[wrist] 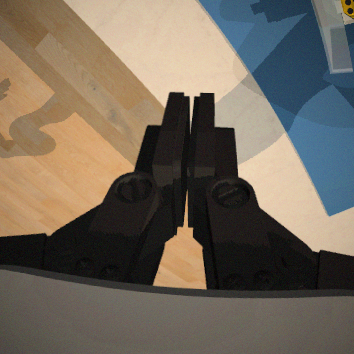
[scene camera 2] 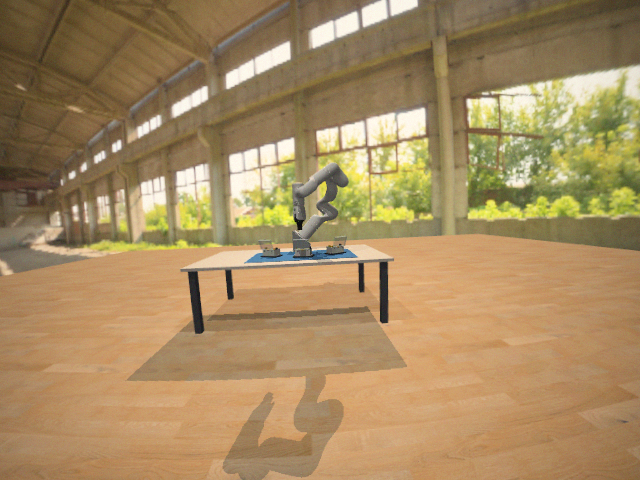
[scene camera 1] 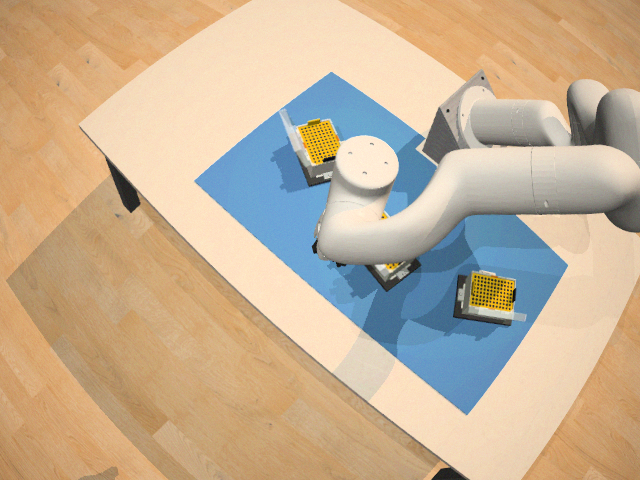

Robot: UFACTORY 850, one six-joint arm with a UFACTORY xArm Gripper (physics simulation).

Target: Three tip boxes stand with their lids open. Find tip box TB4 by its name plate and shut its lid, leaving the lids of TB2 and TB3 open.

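TB4 is the box at the upper left in scene view 1; its clear lid stands open. The middle box, TB3, is mostly covered by the arm; its lid stands up in the wrist view. TB2 is at the right, its lid open. The name plates are not readable. My gripper is shut and empty, fingers downward, high above the table; in scene view 1 the arm hides its tips.
The boxes stand on the blue mat on a pale table. The arm reaches over the mat from its base, close to the far side of TB3 and TB4.
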